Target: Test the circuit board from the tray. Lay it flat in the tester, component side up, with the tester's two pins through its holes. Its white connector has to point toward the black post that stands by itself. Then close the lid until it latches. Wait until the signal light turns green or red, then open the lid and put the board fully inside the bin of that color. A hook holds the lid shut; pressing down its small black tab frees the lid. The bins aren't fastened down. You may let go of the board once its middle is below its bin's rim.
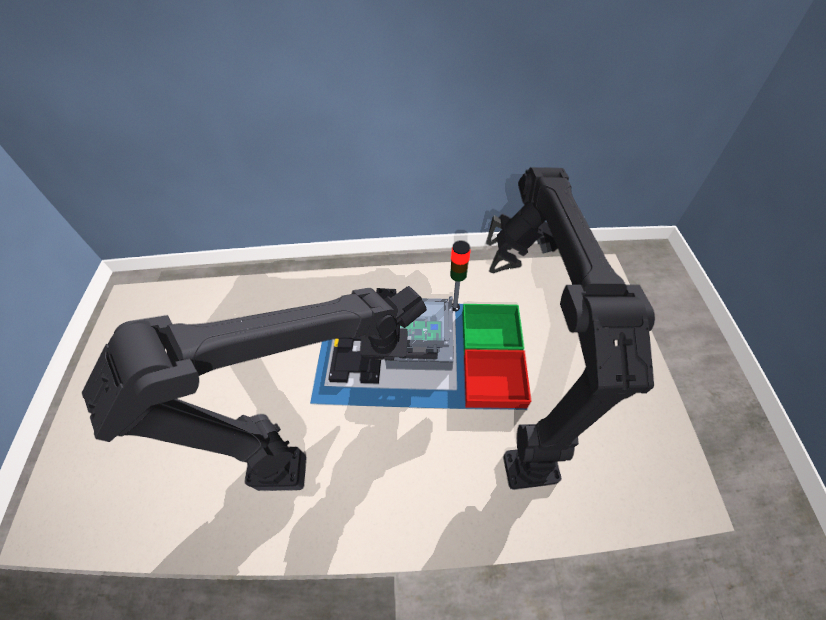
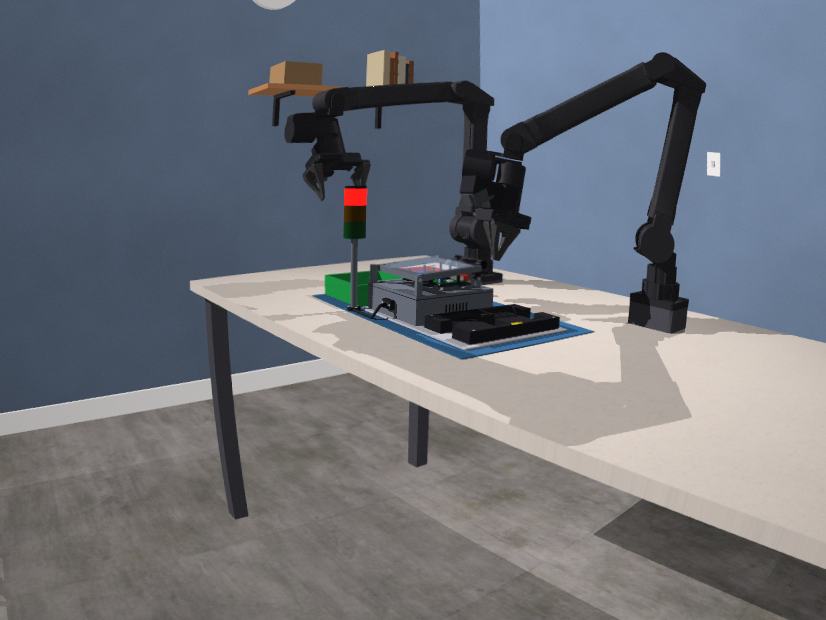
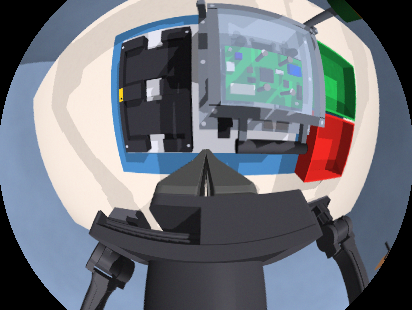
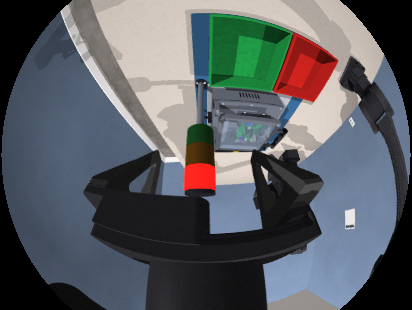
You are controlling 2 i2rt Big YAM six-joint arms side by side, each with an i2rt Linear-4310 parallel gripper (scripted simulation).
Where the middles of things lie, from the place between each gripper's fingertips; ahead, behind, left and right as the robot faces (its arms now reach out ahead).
Labels:
The clear lid [image 1: 431, 329] lies 9 cm ahead of my left hand [image 2: 495, 260], 8 cm to the right of it and 3 cm below it. Also, from my left hand: red bin [image 1: 495, 376] (28 cm to the right, 11 cm below, 3 cm behind); green bin [image 1: 487, 326] (28 cm to the right, 12 cm ahead, 11 cm below).
My right hand [image 2: 343, 198] is 220 mm above the green bin, 80 mm past it and 20 mm to the left of it. From my right hand the other things lie so: red bin: 230 mm behind, 220 mm below, 10 mm to the right; clear lid: 180 mm to the left, 140 mm below, 110 mm behind.

